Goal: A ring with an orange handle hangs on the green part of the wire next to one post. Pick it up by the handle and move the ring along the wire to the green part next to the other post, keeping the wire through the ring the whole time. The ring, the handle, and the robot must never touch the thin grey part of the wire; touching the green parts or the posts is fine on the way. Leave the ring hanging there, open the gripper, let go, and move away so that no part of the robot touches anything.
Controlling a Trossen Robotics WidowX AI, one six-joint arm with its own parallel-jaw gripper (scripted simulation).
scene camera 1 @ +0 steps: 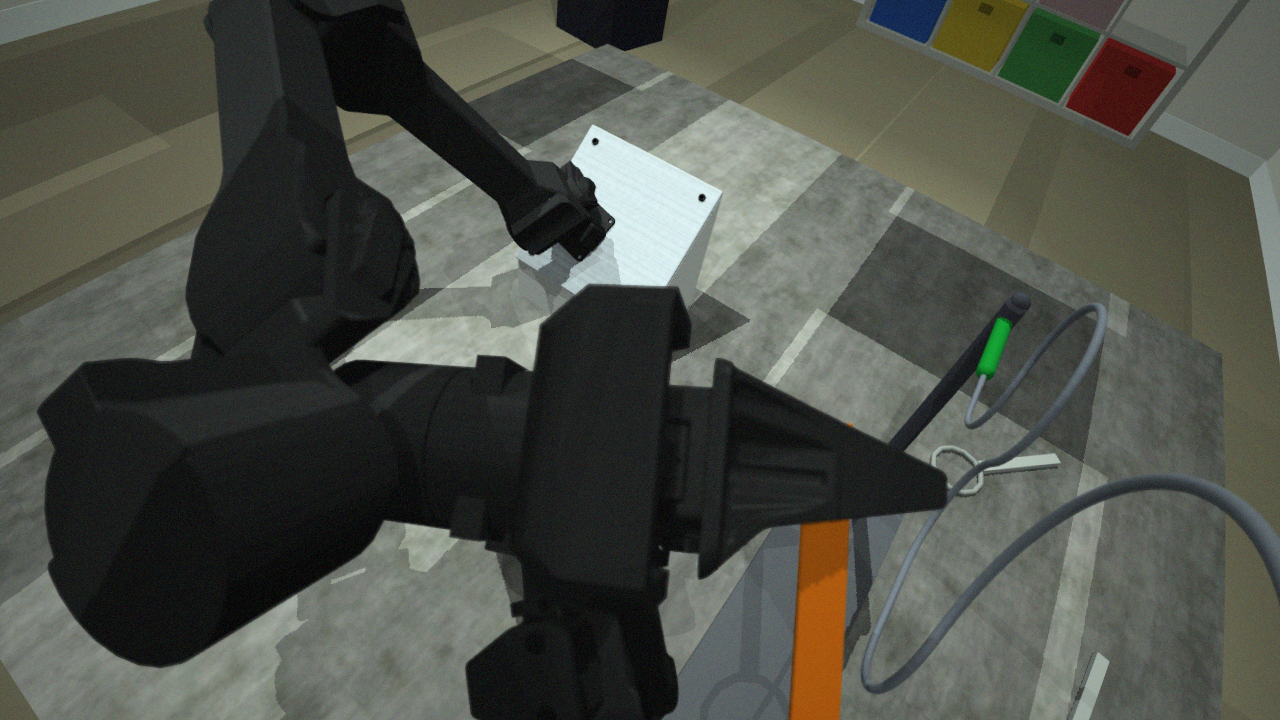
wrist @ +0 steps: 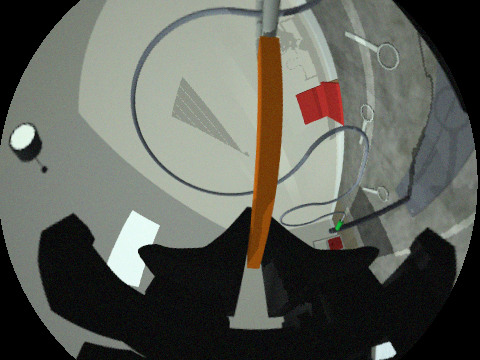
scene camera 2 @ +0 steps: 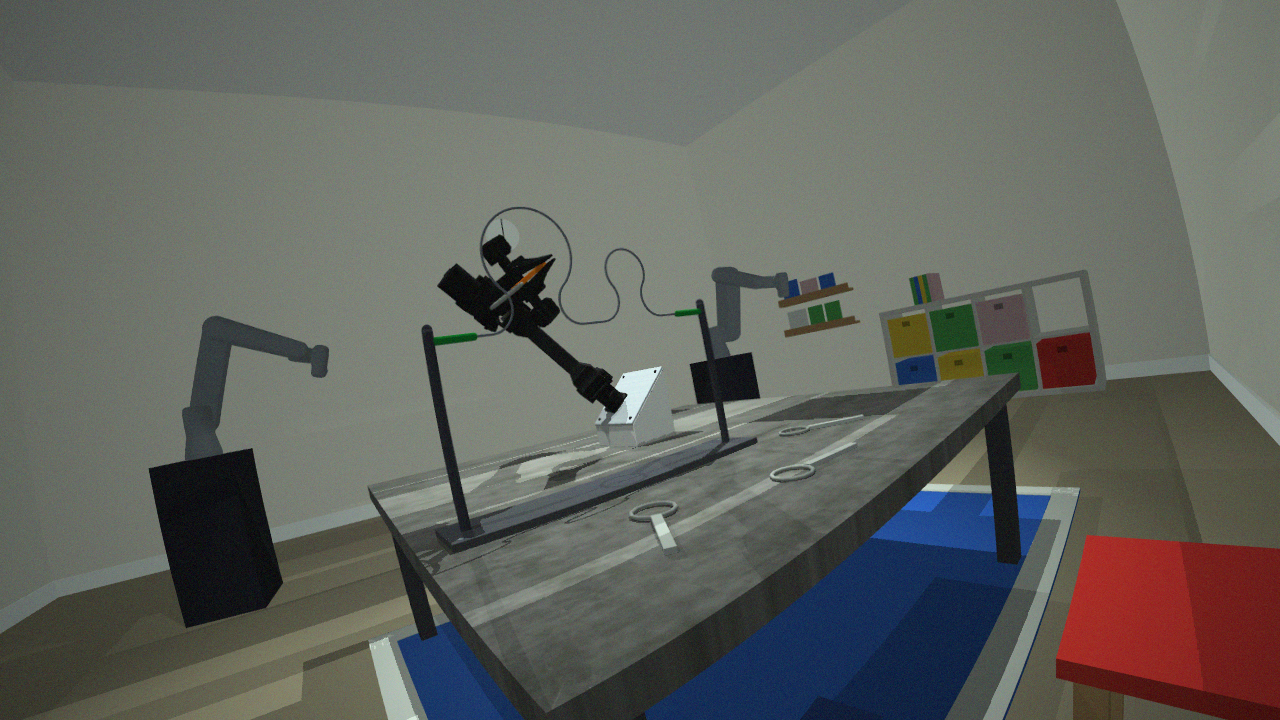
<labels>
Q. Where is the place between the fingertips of my gripper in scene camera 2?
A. At 552, 257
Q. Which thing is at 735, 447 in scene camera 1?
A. My gripper.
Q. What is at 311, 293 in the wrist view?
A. My gripper.
</labels>
